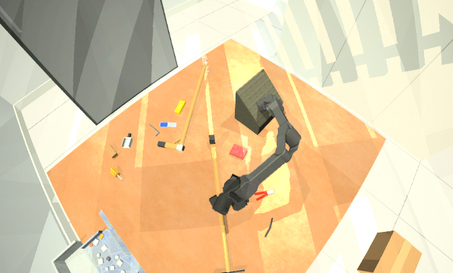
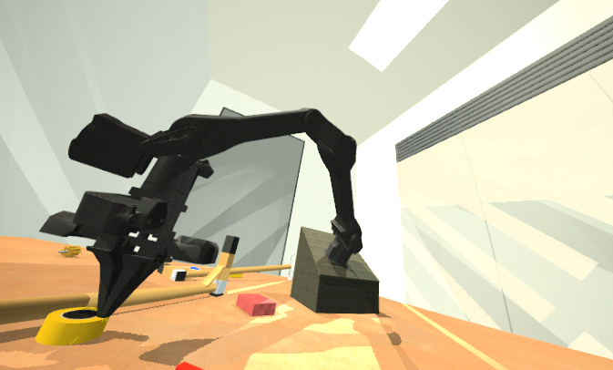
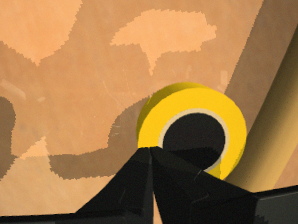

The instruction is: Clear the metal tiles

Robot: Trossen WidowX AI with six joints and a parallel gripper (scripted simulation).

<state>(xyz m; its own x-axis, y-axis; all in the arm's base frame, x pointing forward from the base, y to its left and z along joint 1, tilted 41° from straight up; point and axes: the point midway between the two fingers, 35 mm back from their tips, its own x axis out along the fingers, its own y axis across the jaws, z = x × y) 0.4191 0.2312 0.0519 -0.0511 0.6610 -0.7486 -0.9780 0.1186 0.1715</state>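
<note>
Now: gripper tip 2 cm short of the yellow tape roll and 1 cm above it. From my gripper tip the other things lie so: red clip 14 cm behind, 9 cm to the left, 2 cm below; then long scraper 5 cm ahead, 4 cm above, 2 cm to the right; then black strip 21 cm to the left, 4 cm behind, 1 cm below.
</note>
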